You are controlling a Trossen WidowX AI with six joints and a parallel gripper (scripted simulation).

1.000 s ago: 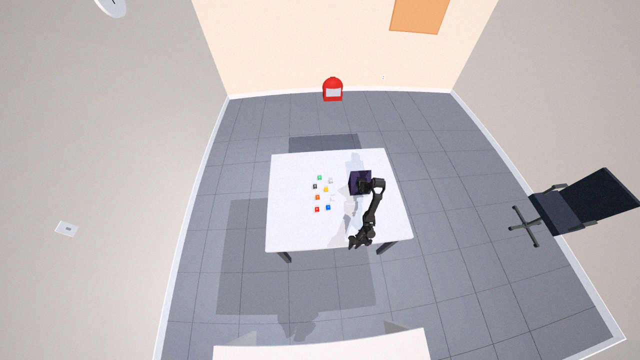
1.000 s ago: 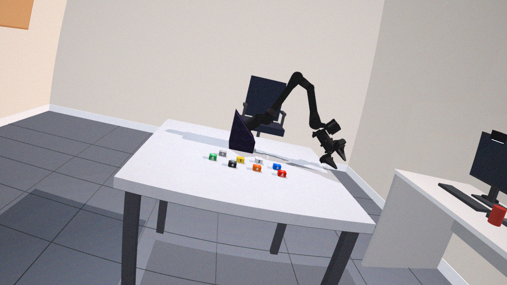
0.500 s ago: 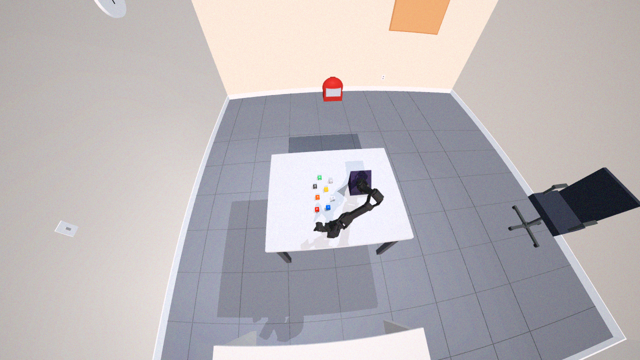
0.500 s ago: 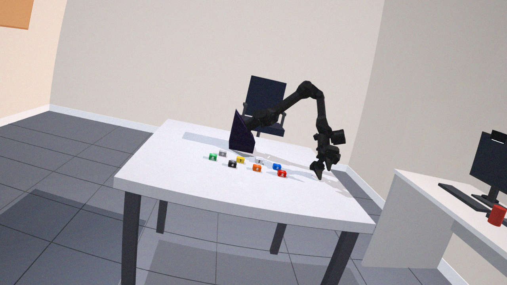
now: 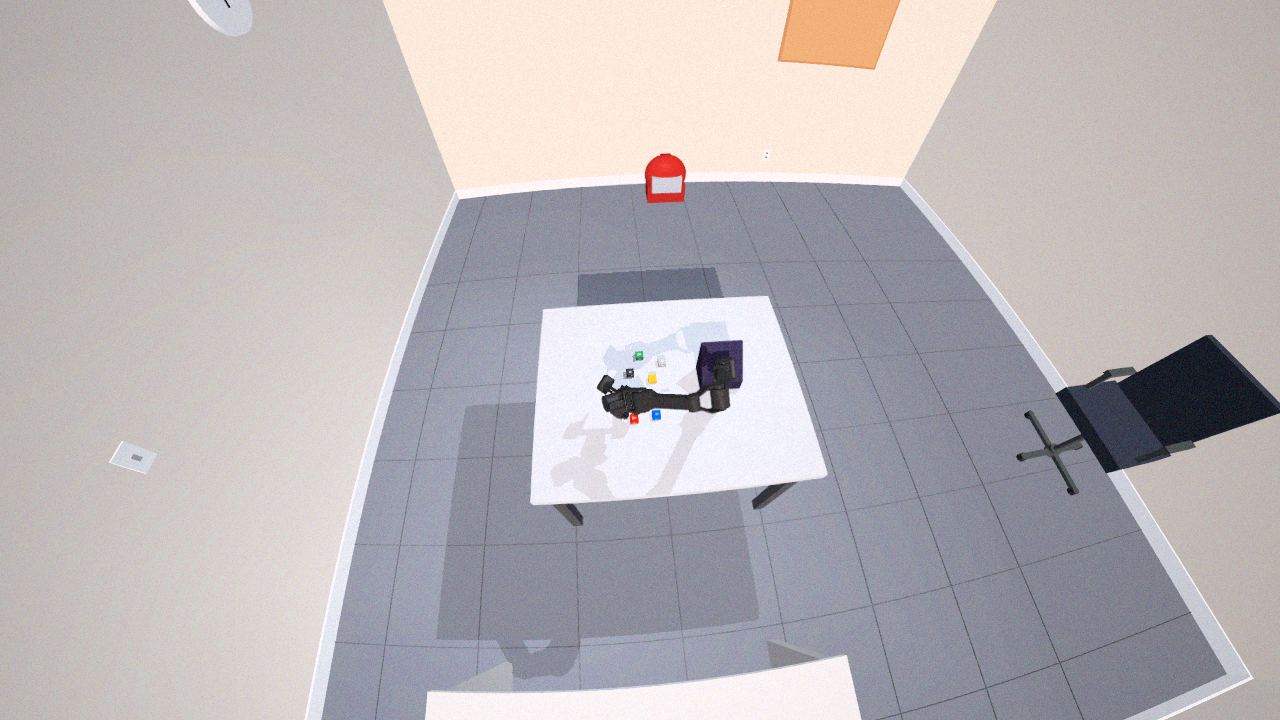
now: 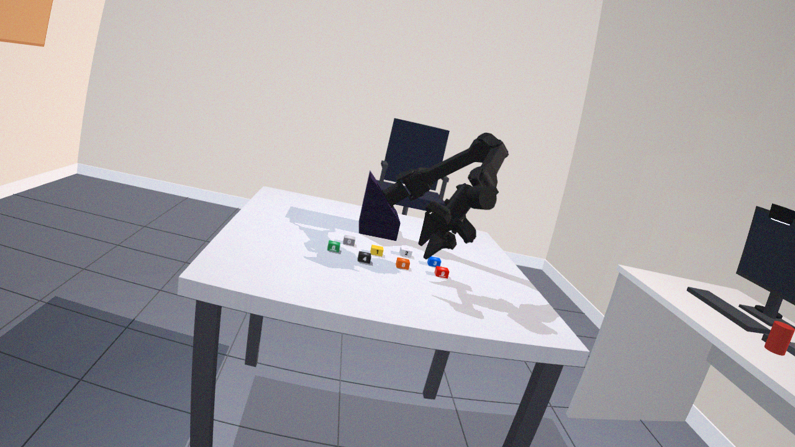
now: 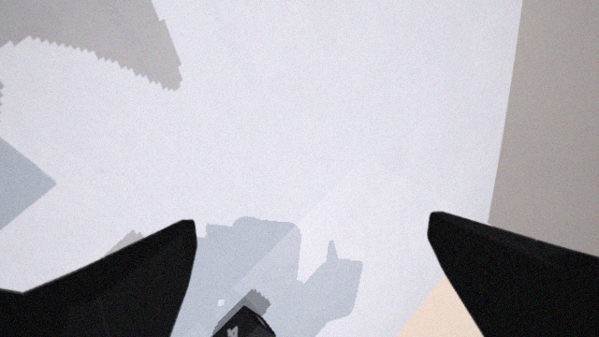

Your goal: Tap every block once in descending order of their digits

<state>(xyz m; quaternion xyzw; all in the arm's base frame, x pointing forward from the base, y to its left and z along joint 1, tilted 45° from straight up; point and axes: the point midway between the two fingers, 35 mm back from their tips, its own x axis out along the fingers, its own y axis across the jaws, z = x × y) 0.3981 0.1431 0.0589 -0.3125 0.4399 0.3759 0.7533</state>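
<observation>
Right now my gripper tip is 8 cm past the red block, 7 cm to the right of it and 6 cm above it. From my gripper tip the other things lie so: black block 4: 14 cm to the right, 6 cm below, 5 cm behind; then orange block 8: 8 cm behind, 6 cm below, 4 cm to the right; then blue block: 17 cm behind, 6 cm below, 5 cm to the left.
</observation>
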